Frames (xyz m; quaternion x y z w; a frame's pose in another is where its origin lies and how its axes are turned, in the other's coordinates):
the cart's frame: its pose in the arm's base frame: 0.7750 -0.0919 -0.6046 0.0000 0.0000 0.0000 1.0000
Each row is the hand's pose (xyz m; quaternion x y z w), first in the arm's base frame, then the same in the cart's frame.
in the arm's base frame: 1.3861 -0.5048 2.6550 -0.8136 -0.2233 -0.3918 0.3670
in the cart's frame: 0.6111 -0.4129 3.2596 -0.8136 -0.2233 -0.3918 0.3670
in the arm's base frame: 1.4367 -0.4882 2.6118 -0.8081 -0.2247 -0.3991 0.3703
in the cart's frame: 0.6617 -0.3963 3.2164 -0.8081 -0.2247 -0.3991 0.3703
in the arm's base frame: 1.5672 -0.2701 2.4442 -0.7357 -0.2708 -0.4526 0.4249
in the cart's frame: 0.7922 -0.1782 3.0488 -0.7357 -0.2708 -0.4526 0.4249
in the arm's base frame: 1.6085 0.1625 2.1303 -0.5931 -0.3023 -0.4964 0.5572
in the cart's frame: 0.8335 0.2544 2.7349 -0.5931 -0.3023 -0.4964 0.5572
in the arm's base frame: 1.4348 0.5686 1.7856 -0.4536 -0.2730 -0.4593 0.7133
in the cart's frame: 0.6598 0.6605 2.3902 -0.4536 -0.2730 -0.4593 0.7133
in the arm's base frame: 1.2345 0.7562 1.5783 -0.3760 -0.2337 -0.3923 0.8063
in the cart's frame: 0.4595 0.8481 2.1829 -0.3760 -0.2337 -0.3923 0.8063
